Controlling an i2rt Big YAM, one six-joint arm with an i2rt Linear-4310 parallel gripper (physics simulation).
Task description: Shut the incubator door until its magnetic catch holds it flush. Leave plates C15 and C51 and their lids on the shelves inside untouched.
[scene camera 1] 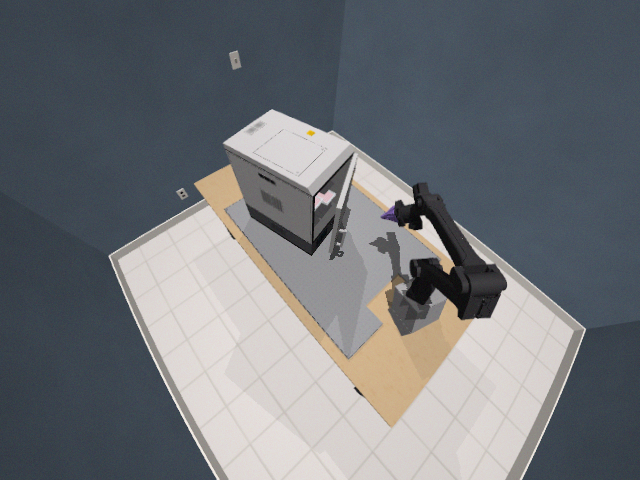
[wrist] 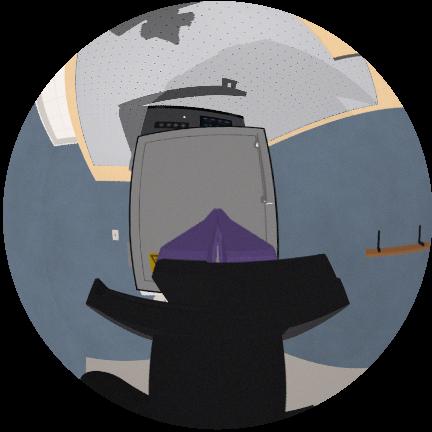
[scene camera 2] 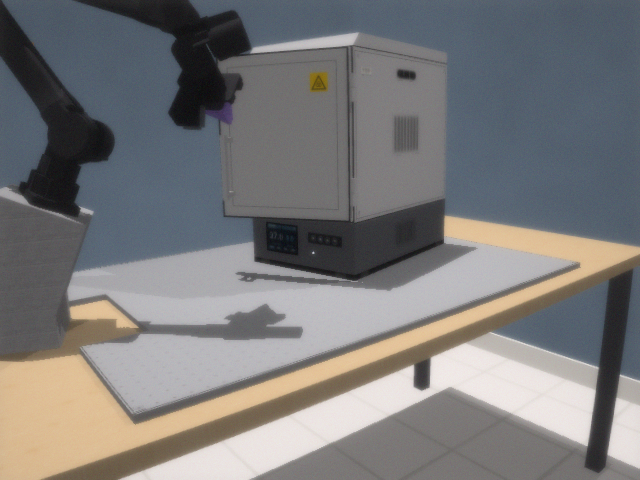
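Seen in the pictures: gripper, fingertip midpoint: [scene camera 1: 381, 217] [wrist: 217, 214] [scene camera 2: 230, 121]; arm's base, origin of the base link: [scene camera 1: 420, 291] [scene camera 2: 47, 202].
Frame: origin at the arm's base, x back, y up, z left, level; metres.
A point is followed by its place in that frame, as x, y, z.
Observation:
The incubator [scene camera 1: 273, 198] @[-0.759, 0.124, 0.170] [scene camera 2: 400, 180] @[-0.798, -0.021, -0.149] [wrist: 187, 115] @[-0.574, -0.188, -0.054] stands upright on the mat. Its pale door [scene camera 1: 346, 187] @[-0.486, 0.283, 0.004] [scene camera 2: 284, 139] @[-0.507, 0.089, -0.052] [wrist: 200, 175] @[-0.502, 0.036, -0.042] is partly open, with a wedge-shaped gap at its free edge in scene camera 1. A bar handle [scene camera 2: 231, 165] @[-0.444, 0.030, 0.071] [wrist: 262, 172] @[-0.417, 0.044, 0.048] runs along that free edge. Pinkish plates [scene camera 1: 325, 196] @[-0.643, 0.037, -0.068] show through the gap; their labels and lids cannot be made out. My gripper [scene camera 1: 383, 215] @[-0.336, 0.130, -0.097] [scene camera 2: 228, 119] @[-0.336, 0.130, -0.097] [wrist: 217, 214] @[-0.336, 0.130, -0.097] is shut and empty, its purple fingertips together. It hangs high above the mat, facing the door's outer face, clearly apart from it in scene camera 1.
The perforated grey mat [scene camera 1: 310, 279] @[-0.447, -0.232, 0.239] [scene camera 2: 180, 372] @[-0.072, -0.232, -0.328] lies on a wooden table [scene camera 1: 392, 377] @[0.171, -0.245, 0.315] [scene camera 2: 516, 304] @[-0.729, -0.245, -0.515]. The arm's grey base block [scene camera 1: 434, 310] @[0.095, -0.015, 0.020] [scene camera 2: 31, 268] @[0.055, -0.098, -0.063] stands at one table end. A wooden wall shelf [wrist: 397, 250] is at the right in the wrist view.

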